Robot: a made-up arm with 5 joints.
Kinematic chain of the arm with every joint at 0, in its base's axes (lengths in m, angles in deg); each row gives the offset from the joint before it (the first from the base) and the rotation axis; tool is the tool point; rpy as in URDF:
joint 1: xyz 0.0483 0 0.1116 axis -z
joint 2: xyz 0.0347 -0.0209 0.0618 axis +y
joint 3: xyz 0.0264 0 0.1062 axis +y
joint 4: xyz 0.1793 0 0.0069 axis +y
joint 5: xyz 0.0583 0.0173 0 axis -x
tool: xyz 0 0 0 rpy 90 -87.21 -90
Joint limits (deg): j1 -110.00..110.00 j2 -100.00..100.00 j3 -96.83..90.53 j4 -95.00..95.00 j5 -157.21..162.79
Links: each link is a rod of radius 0.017 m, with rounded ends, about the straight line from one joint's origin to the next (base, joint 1, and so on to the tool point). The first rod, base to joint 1, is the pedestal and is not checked.
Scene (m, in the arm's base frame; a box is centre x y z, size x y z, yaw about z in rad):
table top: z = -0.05
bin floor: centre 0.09 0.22 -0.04 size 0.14 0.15 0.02 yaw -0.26
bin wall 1: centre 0.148 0.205 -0 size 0.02 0.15 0.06 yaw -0.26
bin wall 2: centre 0.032 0.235 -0 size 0.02 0.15 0.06 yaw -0.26
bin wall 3: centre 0.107 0.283 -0 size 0.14 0.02 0.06 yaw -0.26
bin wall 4: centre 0.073 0.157 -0 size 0.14 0.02 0.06 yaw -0.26
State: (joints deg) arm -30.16 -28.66 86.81 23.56 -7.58
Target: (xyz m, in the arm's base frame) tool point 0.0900 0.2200 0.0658
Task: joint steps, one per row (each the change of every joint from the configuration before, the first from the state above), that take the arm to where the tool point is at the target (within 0.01 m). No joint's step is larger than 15 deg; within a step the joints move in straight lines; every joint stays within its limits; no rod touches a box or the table.
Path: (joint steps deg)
1: -12.51 12.00 -12.23 -4.38 0.00
2: -12.50 12.00 -12.24 -4.37 0.00
3: -12.51 12.00 -12.23 -4.38 0.00
4: -12.51 11.99 -12.23 -4.37 0.00

